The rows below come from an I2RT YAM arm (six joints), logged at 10 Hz.
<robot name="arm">
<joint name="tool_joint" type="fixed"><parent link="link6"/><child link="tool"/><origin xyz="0 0 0" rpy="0 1.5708 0"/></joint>
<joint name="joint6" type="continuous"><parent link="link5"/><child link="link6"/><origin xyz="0.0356 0 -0.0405"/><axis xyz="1 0 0"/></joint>
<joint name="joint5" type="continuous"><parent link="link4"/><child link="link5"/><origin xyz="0.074 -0.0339 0.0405"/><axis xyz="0 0 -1"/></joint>
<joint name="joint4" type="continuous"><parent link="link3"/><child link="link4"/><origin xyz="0.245 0.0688 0.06"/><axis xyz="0 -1 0"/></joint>
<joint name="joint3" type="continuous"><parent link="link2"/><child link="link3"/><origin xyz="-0.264 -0.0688 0"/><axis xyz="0 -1 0"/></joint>
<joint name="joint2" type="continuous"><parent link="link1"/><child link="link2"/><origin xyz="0.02 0.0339 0.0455"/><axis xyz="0 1 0"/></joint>
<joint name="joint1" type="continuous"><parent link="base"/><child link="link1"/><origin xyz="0 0 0.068"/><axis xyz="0 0 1"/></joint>
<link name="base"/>
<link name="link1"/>
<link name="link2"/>
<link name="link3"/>
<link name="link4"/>
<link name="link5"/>
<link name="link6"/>
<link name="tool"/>
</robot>
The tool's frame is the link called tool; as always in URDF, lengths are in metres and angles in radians. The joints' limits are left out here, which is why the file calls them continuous.
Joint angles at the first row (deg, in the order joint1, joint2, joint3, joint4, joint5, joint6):
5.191 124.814 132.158 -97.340 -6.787 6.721
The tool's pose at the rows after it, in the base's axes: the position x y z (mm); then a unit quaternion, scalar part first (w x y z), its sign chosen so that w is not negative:
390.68, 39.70, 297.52, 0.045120, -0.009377, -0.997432, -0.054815
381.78, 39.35, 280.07, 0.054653, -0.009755, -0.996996, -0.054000
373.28, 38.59, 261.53, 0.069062, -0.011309, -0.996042, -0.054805
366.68, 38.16, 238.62, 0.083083, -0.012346, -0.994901, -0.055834
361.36, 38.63, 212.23, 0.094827, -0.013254, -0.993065, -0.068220
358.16, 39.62, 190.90, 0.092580, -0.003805, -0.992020, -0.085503
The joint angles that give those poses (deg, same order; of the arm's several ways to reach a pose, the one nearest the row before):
5.190 121.645 123.589 -96.487 -6.765 5.999
5.257 118.518 114.670 -91.787 -6.787 6.043
5.235 116.465 107.286 -88.095 -7.049 6.088
5.235 115.415 100.444 -83.899 -7.333 6.088
5.235 115.197 93.996 -78.892 -8.885 5.978
5.257 115.197 89.056 -73.624 -10.743 4.776

